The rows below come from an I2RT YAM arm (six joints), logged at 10 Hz.
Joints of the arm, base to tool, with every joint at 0 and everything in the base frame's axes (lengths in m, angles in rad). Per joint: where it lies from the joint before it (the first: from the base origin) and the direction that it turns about. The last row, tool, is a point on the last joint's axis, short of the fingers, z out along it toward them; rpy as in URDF.
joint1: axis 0 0 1 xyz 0 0 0.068
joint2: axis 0 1 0 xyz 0.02 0.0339 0.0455
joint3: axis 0 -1 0 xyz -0.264 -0.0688 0
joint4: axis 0 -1 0 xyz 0.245 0.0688 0.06
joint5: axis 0 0 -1 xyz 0.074 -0.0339 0.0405
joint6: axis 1 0 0 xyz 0.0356 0 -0.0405
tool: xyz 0 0 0 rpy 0 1.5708 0
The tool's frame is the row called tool.
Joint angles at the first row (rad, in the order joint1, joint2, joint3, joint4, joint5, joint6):
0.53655, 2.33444, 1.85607, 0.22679, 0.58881, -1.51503
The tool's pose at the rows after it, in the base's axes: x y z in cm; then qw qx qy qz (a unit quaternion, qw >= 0):
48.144 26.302 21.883 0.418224 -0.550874 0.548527 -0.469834
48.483 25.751 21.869 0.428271 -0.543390 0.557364 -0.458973
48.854 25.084 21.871 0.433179 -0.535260 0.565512 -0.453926
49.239 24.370 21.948 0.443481 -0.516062 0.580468 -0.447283
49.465 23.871 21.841 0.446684 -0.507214 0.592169 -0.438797
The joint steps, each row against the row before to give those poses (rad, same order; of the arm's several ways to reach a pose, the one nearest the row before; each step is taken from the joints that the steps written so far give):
-0.00115, -0.00003, -0.00003, 0.00000, -0.01221, 0.02327
-0.01296, 0.00004, 0.00006, -0.00041, -0.02136, 0.03395
-0.01450, 0.00000, -0.00002, 0.00079, -0.01068, 0.02327
-0.01489, -0.00002, -0.00001, 0.00762, -0.00191, 0.04578
-0.01029, 0.00001, 0.00002, -0.01031, -0.00610, 0.03586

